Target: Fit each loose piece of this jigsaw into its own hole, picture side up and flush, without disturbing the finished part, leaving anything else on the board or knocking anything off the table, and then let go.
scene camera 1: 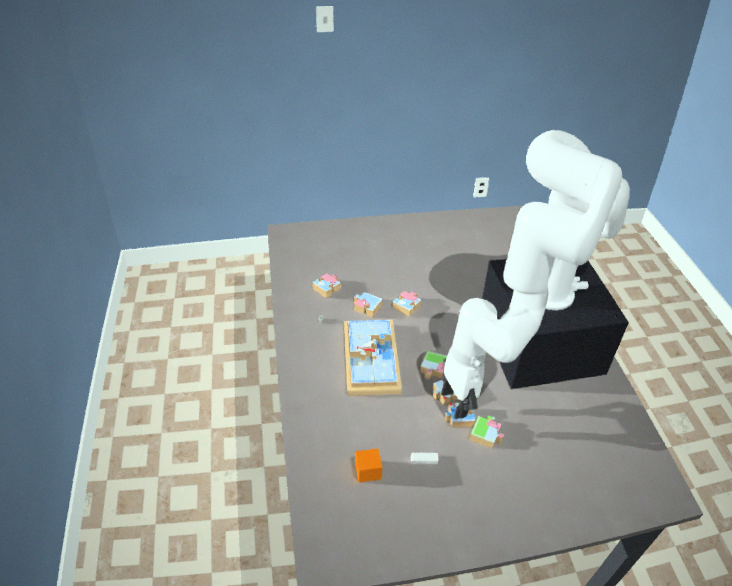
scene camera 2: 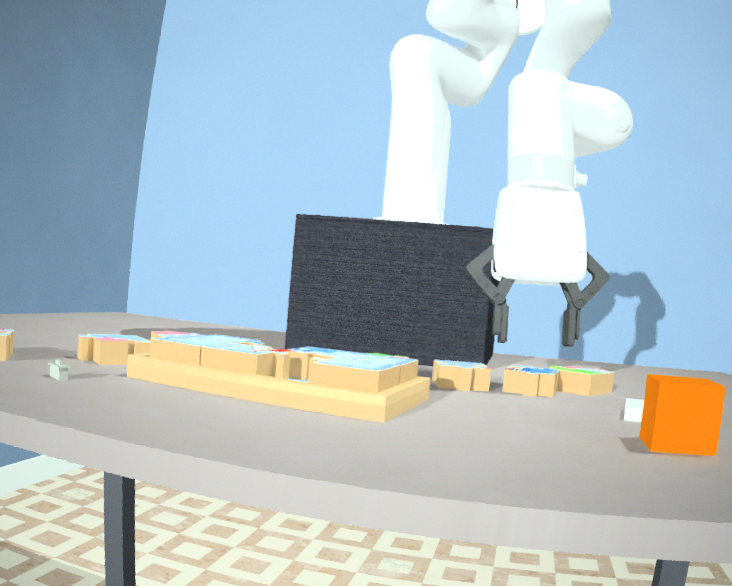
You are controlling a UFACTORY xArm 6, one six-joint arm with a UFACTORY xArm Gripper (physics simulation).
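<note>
The wooden jigsaw board (scene camera 1: 374,389) (scene camera 2: 256,392) holds light-blue finished parts at both ends, with an irregular gap in the middle. My gripper (scene camera 1: 456,402) (scene camera 2: 535,342) is open and empty, its fingers pointing down above the loose pieces right of the board. Below it are a blue-topped piece (scene camera 1: 462,417) (scene camera 2: 529,381) and another piece (scene camera 1: 440,392) (scene camera 2: 461,375), partly hidden by the gripper in scene camera 1. A green-topped piece (scene camera 1: 485,430) (scene camera 2: 586,380) lies beside them; another green-topped piece (scene camera 1: 434,362) lies nearer the board. Three blue-and-pink pieces (scene camera 1: 326,285) (scene camera 1: 367,303) (scene camera 1: 407,302) lie beyond the board.
An orange cube (scene camera 1: 368,465) (scene camera 2: 683,415) and a white bar (scene camera 1: 424,457) (scene camera 2: 633,410) lie on the near part of the table. A tiny grey object (scene camera 1: 320,318) (scene camera 2: 58,369) stands near the board's far left corner. The black base block (scene camera 1: 564,348) (scene camera 2: 390,287) carries the arm.
</note>
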